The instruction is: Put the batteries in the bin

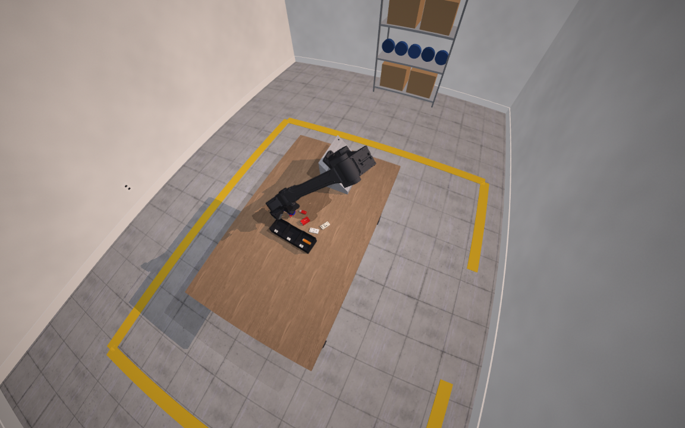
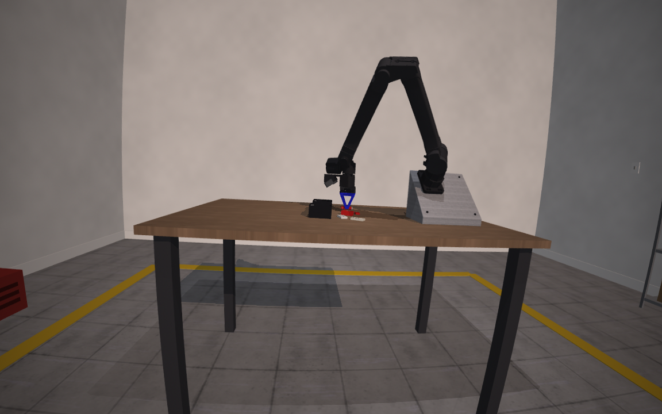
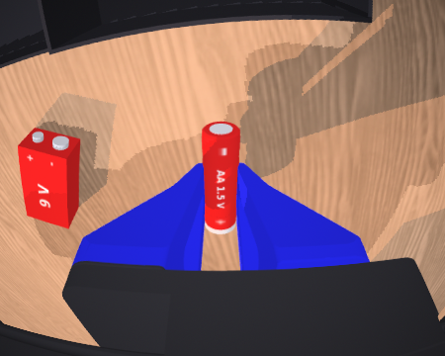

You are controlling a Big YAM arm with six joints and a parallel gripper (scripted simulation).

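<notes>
Now: hand 40 mm past the red USB stick, 40 mm to the right of it and 20 mm above it. Also, from my hand: black bin 120 mm ahead, 70 mm to the left; then red nine-volt battery 20 mm ahead, 80 mm to the left, 10 mm below; then red cylindrical battery right at my hand.
</notes>
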